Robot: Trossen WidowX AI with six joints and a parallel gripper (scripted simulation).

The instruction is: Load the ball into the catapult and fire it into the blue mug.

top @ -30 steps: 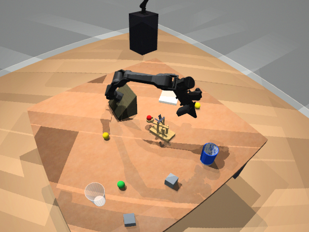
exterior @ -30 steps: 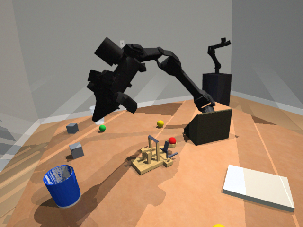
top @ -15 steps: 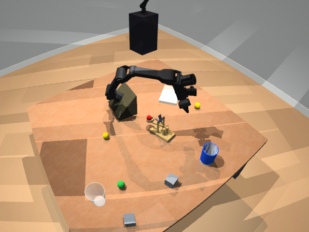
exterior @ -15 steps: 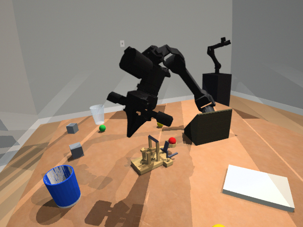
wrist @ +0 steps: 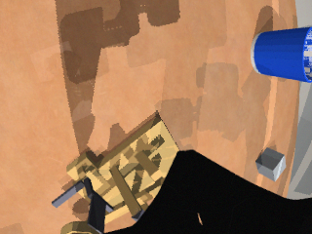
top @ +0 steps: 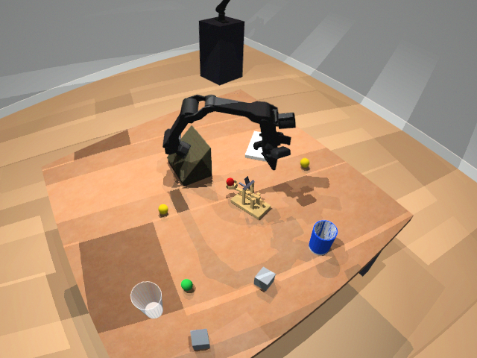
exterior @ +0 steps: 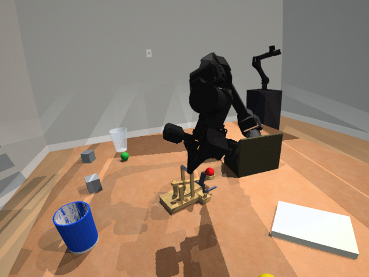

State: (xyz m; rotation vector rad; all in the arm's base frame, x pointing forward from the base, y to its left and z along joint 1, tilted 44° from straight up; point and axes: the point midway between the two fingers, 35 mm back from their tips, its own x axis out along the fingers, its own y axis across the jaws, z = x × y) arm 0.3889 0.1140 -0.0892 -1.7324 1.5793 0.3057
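Right now my gripper tip is 130 mm past the red ball, 100 mm to the left of it and 90 mm above it. Also, from my gripper tip: white slab (250 mm behind, 220 mm to the left, 140 mm below); wooden catapult (100 mm below, 80 mm to the right, 60 mm behind); blue mug (300 mm ahead, 120 mm below, 50 mm to the right).
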